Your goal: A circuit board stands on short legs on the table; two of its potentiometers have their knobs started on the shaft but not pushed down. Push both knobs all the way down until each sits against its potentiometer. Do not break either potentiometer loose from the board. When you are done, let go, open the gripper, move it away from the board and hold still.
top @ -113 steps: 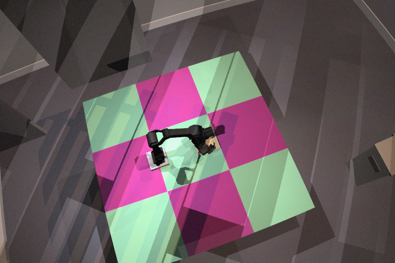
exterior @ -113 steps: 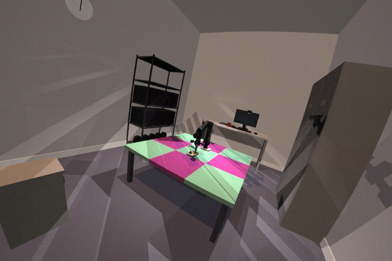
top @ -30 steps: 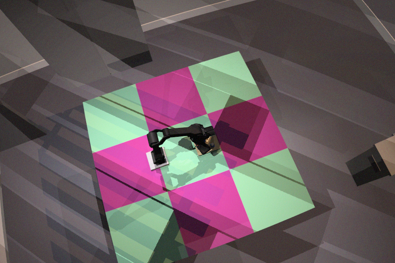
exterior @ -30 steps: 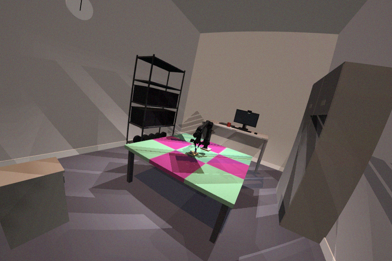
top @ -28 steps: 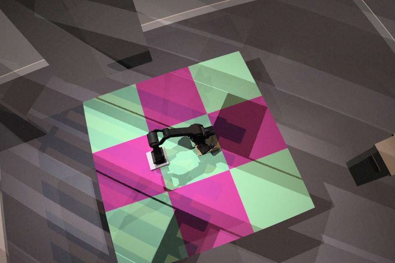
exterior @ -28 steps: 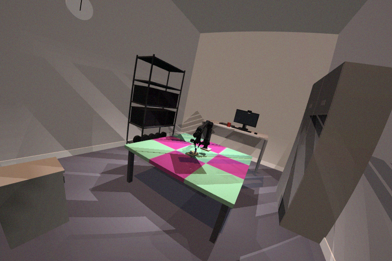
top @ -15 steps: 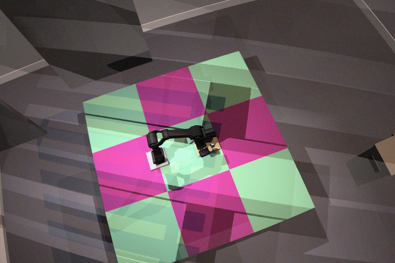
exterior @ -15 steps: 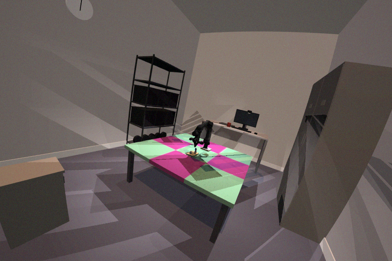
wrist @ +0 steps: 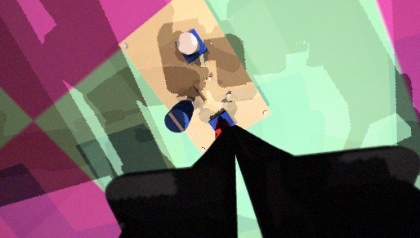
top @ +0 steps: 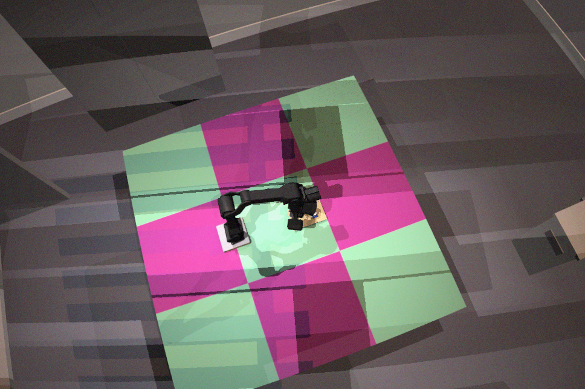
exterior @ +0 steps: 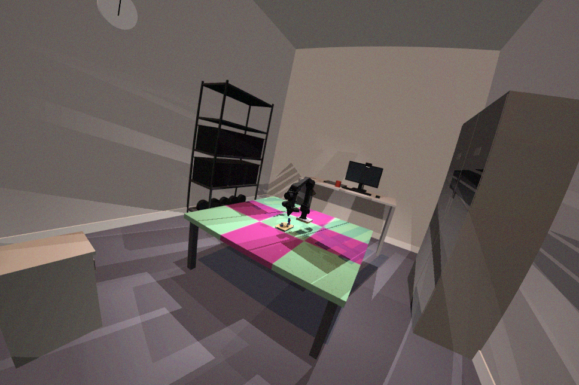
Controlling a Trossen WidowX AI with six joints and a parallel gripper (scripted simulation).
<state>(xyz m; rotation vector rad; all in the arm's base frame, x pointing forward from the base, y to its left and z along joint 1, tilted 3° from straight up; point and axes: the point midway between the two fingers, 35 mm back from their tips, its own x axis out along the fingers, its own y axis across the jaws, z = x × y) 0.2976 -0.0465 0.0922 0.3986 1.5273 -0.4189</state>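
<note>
The dark blue knob lies 30 mm ahead of my gripper tip, 30 mm to the left of it and 20 mm below it. The rest, counted from my gripper tip: red knob (20 mm behind, 20 mm to the left, 40 mm below).
</note>
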